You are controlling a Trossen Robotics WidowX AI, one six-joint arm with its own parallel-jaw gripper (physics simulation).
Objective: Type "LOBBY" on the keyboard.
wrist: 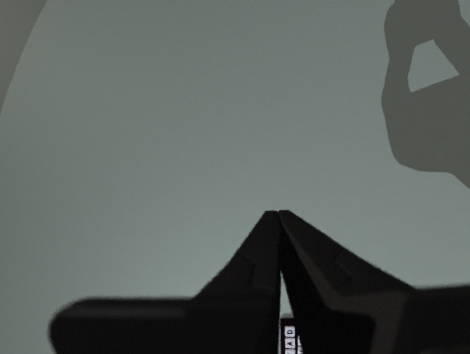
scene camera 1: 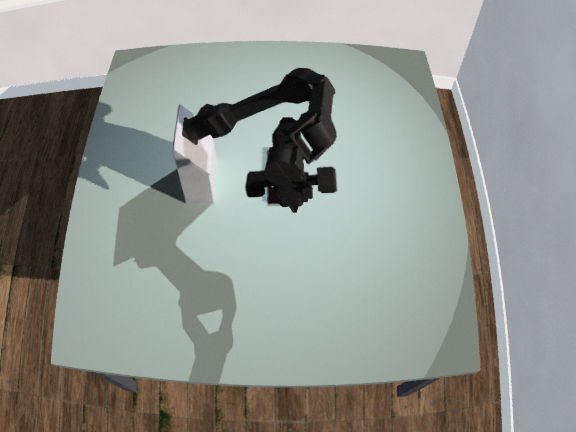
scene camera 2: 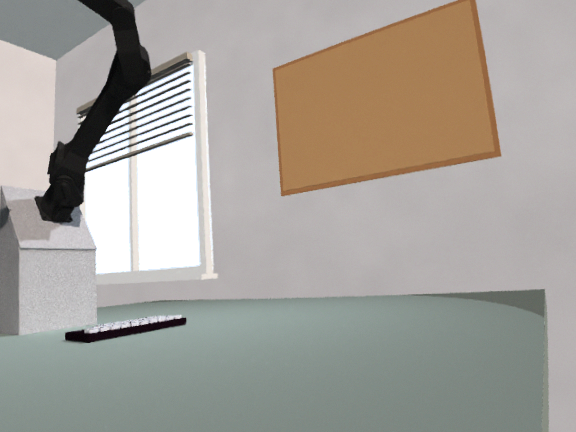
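Where they show: gripper, between the fingertips: [wrist: 276,222] [scene camera 1: 294,211]; arm's base, origin of its link: [scene camera 1: 190,131] [scene camera 2: 53,209].
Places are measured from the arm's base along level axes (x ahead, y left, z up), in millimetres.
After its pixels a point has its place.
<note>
The keyboard [scene camera 1: 272,196] {y -88, x 226, z -231 mm} [scene camera 2: 125,329] {y -44, x 283, z -233 mm} [wrist: 290,336] {y -86, x 266, z -226 mm} lies flat on the table, a dark base with white keys. In scene camera 1 the gripper and arm hide most of it; a dark corner and a pale edge show. In the wrist view a small part, with keys D and A, shows at the bottom through the gap behind the fingertips. My gripper [scene camera 1: 295,209] {y -325, x 262, z 113 mm} [wrist: 276,222] {y -325, x 262, z 113 mm} is shut and empty, its two tips together. It is high above the keyboard in scene camera 1, and its tips overlap bare table in the wrist view. It does not show in scene camera 2.
A grey-white pedestal [scene camera 1: 197,180] {y -93, x 13, z -114 mm} [scene camera 2: 57,290] {y -21, x 52, z -168 mm} carries the arm's base to the left of the keyboard. The green table [scene camera 1: 350,300] {y -422, x 426, z -243 mm} [scene camera 2: 350,370] {y -147, x 699, z -244 mm} [wrist: 150,125] {y -423, x 460, z -244 mm} bears the arm's shadow. A cork board [scene camera 2: 385,105] and a window [scene camera 2: 167,210] are on the wall behind.
</note>
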